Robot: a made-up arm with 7 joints.
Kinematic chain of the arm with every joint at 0, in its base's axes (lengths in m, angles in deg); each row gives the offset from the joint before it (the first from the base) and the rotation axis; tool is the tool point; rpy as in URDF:
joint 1: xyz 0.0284 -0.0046 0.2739 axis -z
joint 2: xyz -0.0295 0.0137 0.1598 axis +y
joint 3: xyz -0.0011 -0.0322 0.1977 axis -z
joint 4: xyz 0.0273 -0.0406 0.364 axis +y
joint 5: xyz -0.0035 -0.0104 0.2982 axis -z
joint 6: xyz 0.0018 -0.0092 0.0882 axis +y
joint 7: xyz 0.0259 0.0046 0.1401 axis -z
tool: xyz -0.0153 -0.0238 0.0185 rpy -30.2 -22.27 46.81
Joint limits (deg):
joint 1: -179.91..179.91
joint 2: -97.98..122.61
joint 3: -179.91..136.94
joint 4: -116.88..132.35
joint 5: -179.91..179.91
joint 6: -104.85..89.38
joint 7: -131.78..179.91
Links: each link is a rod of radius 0.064 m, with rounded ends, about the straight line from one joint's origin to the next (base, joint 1, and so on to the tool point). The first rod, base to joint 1, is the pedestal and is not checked.
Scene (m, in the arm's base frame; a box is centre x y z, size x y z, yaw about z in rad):
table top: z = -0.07
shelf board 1: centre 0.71 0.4 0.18 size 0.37 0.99 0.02 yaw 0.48
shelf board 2: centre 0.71 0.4 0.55 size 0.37 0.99 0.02 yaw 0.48
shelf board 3: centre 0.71 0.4 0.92 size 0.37 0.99 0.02 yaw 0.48
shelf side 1: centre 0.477 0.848 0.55 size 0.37 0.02 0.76 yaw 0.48
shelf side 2: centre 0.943 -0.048 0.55 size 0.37 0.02 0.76 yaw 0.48
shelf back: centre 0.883 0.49 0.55 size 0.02 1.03 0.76 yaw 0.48
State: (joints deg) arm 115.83 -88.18 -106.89 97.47 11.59 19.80 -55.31
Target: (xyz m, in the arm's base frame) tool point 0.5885 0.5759 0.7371
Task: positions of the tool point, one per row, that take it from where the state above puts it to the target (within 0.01 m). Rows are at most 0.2 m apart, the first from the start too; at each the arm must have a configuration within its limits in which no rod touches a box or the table.
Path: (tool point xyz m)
1: 0.5985 0.3341 0.4071
2: 0.4640 0.4607 0.4278
3: 0.3039 0.5411 0.4470
4: 0.1332 0.5707 0.4645
5: -0.0327 0.5504 0.4803
6: -0.1799 0.4852 0.4943
7: -0.0192 0.5238 0.5758
8: 0.1463 0.5023 0.6574
9: 0.2923 0.4218 0.7371
10: 0.4438 0.5135 0.7396
11: 0.5885 0.5759 0.7371

